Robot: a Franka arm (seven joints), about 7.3 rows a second.
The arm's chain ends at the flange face. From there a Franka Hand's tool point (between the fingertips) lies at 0.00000 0.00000 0.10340 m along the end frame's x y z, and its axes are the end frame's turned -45 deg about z.
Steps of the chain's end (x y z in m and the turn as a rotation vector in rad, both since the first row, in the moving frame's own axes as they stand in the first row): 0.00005, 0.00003, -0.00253, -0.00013, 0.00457, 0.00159; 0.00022, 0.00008, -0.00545, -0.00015, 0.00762, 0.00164; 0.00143, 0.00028, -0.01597, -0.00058, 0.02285, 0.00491; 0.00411, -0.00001, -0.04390, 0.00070, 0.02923, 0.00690; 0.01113, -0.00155, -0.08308, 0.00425, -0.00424, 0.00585
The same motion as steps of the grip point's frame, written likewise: 0.00034, 0.00040, -0.00253, -0.00332, 0.00314, 0.00159; 0.00064, 0.00078, -0.00545, -0.00549, 0.00528, 0.00164; 0.00244, 0.00293, -0.01600, -0.01657, 0.01575, 0.00491; 0.00509, 0.00499, -0.04394, -0.02017, 0.02116, 0.00690; 0.00897, 0.00615, -0.08308, 0.00600, 0.00001, 0.00585
